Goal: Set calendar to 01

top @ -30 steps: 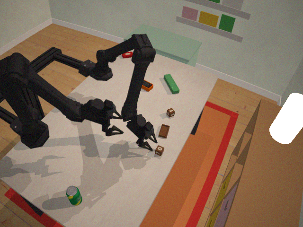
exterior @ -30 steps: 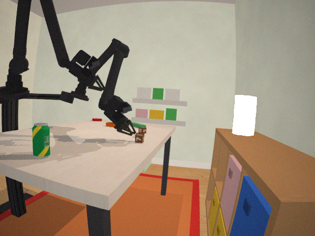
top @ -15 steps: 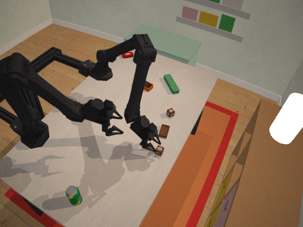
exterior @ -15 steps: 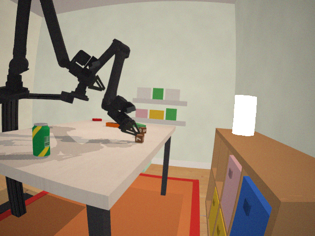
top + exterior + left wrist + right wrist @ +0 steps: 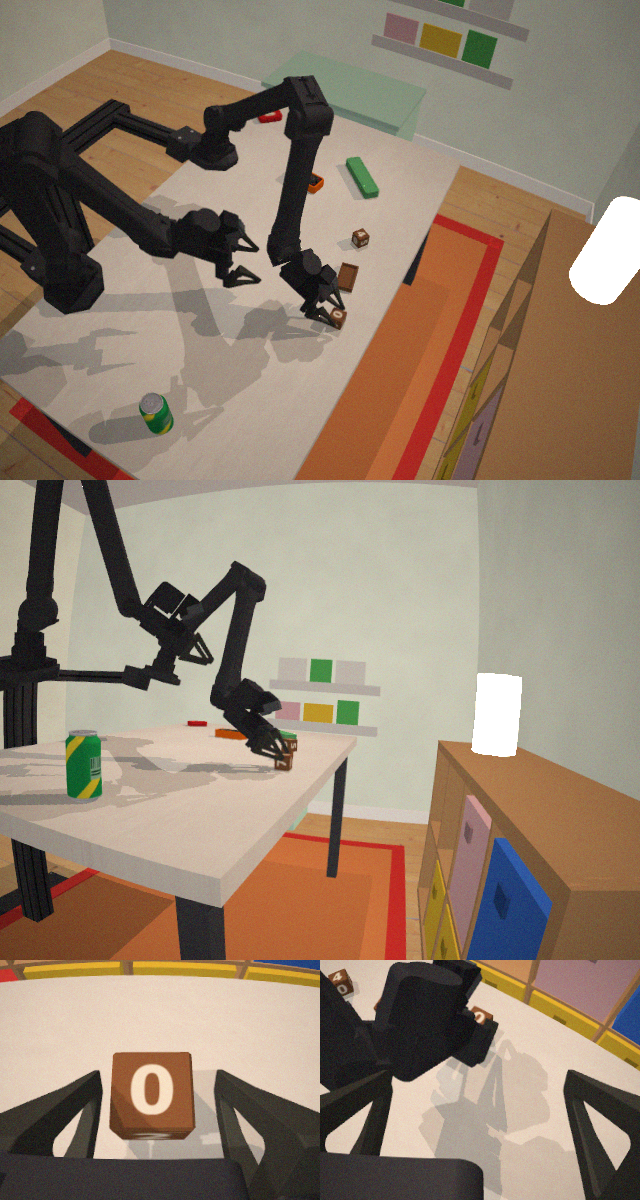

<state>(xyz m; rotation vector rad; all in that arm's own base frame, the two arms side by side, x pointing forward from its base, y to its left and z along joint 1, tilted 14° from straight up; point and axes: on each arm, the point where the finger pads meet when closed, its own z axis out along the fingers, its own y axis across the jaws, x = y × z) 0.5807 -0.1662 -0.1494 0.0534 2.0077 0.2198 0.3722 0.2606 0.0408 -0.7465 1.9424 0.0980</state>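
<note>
My left hand is 20 mm above the brown number cube. The rest, counted from my left hand: red item 760 mm to the left, 700 mm behind, 20 mm below; then brown tray 160 mm to the left, 50 mm behind, 30 mm below; then orange multimeter 480 mm to the left, 370 mm behind, 20 mm below.
</note>
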